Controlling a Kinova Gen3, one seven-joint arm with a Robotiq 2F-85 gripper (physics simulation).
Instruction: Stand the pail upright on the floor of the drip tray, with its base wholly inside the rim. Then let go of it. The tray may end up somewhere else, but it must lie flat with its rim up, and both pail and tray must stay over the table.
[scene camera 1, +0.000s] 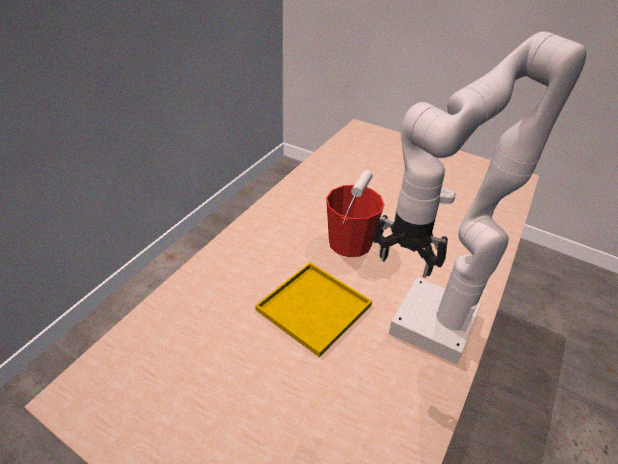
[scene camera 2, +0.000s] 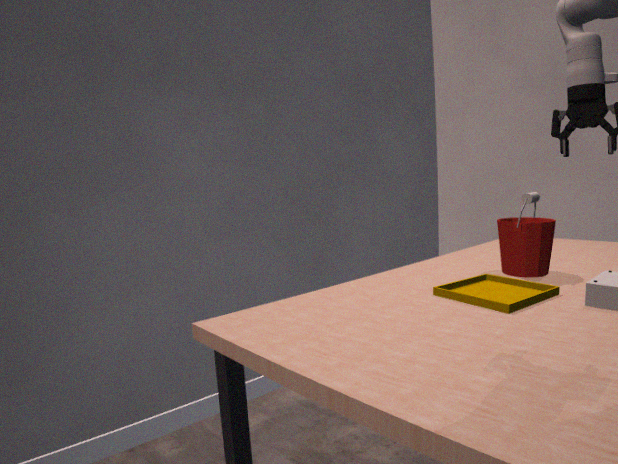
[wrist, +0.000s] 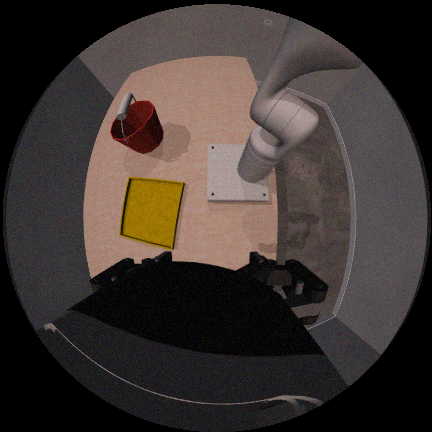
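Pixels of known places: gripper, between the fingertips: (scene camera 1: 404, 267) (scene camera 2: 587, 155) (wrist: 209, 260); arm's base, origin of its link: (scene camera 1: 452, 317) (wrist: 250, 169).
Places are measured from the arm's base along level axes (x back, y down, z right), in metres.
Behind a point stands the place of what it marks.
A red pail (scene camera 1: 351, 232) {y -0.064, x -0.376, z 0.092 m} (scene camera 2: 526, 247) {y -0.044, x -0.376, z 0.095 m} (wrist: 146, 131) {y -0.083, x -0.344, z 0.115 m} stands upright on the table, outside the tray. Its bail is raised, with a white grip (scene camera 1: 362, 183) {y -0.209, x -0.385, z 0.150 m} (scene camera 2: 531, 197) {y -0.198, x -0.374, z 0.123 m} (wrist: 125, 106) {y -0.203, x -0.378, z 0.152 m} above the rim. A square yellow drip tray (scene camera 1: 314, 307) {y 0.050, x -0.361, z -0.141 m} (scene camera 2: 495, 293) {y 0.050, x -0.363, z -0.141 m} (wrist: 152, 212) {y 0.049, x -0.344, z -0.149 m} lies flat with its rim up, near the pail. My gripper (scene camera 1: 404, 266) {y -0.307, x -0.115, z -0.209 m} (scene camera 2: 588, 150) {y -0.307, x -0.115, z -0.209 m} (wrist: 209, 260) {y -0.307, x -0.115, z -0.209 m} is open and empty. It points down, high above the table, and in the scene camera 2 view it is above and to the right of the pail.
The pail and tray are on a light wooden table (scene camera 1: 200, 360) {y 0.054, x -0.514, z -0.460 m} (scene camera 2: 375, 340) {y 0.054, x -0.391, z -0.605 m} (wrist: 210, 100) {y 0.054, x -0.149, z 0.379 m}. The robot's white base plate (scene camera 1: 425, 315) {y -0.002, x -0.068, z -0.036 m} (scene camera 2: 602, 295) {y 0.022, x -0.101, z -0.106 m} (wrist: 225, 175) {y -0.002, x -0.083, z -0.027 m} is to the right of the tray. A dark wall (scene camera 1: 140, 100) (scene camera 2: 215, 150) rises beyond the table's left edge.
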